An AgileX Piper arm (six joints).
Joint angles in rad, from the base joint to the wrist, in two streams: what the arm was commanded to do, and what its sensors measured. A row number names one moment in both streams.
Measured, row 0:
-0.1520 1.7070 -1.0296 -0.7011 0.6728 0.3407
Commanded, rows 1 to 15:
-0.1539 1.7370 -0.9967 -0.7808 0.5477 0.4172
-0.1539 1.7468 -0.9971 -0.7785 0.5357 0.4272
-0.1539 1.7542 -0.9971 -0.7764 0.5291 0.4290
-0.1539 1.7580 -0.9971 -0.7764 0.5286 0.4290
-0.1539 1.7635 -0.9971 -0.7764 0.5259 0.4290
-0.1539 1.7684 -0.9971 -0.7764 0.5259 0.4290
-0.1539 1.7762 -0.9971 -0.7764 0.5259 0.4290
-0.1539 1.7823 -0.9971 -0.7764 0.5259 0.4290
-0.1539 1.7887 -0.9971 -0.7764 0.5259 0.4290
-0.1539 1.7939 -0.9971 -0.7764 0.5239 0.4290
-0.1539 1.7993 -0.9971 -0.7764 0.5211 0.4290
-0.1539 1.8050 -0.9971 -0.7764 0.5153 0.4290
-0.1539 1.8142 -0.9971 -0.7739 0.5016 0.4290
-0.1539 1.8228 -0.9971 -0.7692 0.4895 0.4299
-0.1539 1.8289 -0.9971 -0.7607 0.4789 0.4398
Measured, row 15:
-0.1520 1.8038 -1.0014 -0.7608 0.4991 0.4236
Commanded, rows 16 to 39:
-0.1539 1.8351 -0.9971 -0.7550 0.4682 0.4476
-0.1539 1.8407 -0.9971 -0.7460 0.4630 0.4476
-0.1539 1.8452 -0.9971 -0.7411 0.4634 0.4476
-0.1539 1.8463 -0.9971 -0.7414 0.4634 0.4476
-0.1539 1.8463 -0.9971 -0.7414 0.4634 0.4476
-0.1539 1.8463 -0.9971 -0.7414 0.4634 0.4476
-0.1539 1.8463 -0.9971 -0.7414 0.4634 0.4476
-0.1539 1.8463 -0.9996 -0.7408 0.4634 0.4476
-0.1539 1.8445 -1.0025 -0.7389 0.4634 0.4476
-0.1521 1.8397 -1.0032 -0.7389 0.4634 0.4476
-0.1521 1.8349 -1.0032 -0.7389 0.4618 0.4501
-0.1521 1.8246 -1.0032 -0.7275 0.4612 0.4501
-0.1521 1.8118 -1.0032 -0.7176 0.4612 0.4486
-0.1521 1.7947 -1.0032 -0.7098 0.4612 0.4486
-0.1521 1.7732 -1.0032 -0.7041 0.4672 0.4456
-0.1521 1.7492 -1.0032 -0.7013 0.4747 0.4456
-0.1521 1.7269 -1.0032 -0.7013 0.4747 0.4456
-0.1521 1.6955 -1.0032 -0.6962 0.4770 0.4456
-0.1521 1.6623 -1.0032 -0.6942 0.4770 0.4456
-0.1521 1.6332 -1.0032 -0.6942 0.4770 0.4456
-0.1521 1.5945 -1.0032 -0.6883 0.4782 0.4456
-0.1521 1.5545 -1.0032 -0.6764 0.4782 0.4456
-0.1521 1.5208 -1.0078 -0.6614 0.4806 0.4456
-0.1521 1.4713 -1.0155 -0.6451 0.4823 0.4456
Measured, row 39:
-0.1520 1.6258 -1.0052 -0.6785 0.4570 0.4447
